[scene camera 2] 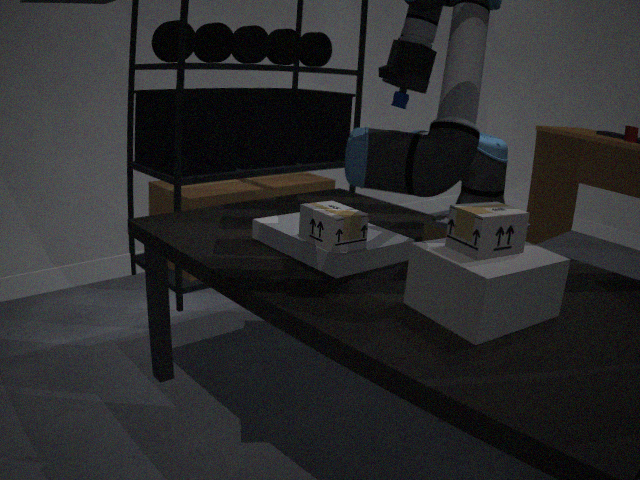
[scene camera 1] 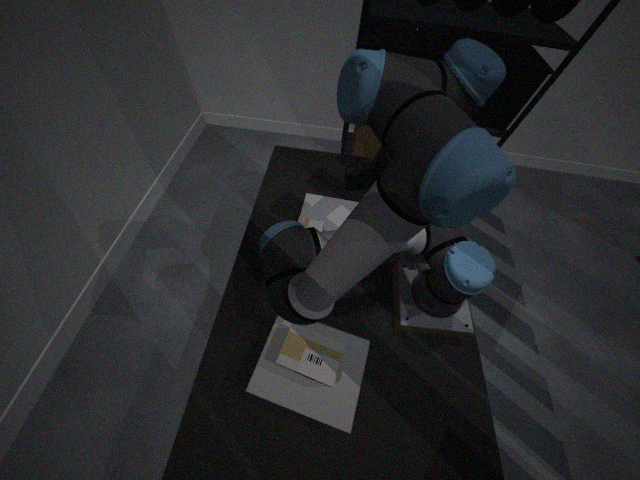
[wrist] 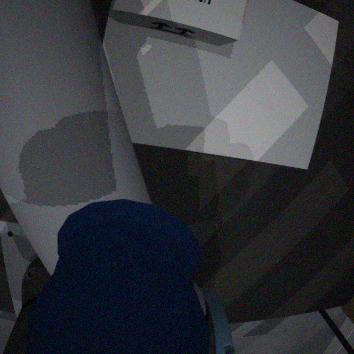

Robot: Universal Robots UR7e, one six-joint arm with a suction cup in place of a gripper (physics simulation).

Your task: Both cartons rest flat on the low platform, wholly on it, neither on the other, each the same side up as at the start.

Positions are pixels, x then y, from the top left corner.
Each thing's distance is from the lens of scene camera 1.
taller white block (scene camera 1: 335, 406): 65 cm
low white platform (scene camera 1: 333, 211): 92 cm
The marked spots on the low white platform and the taller white block are 62 cm apart.
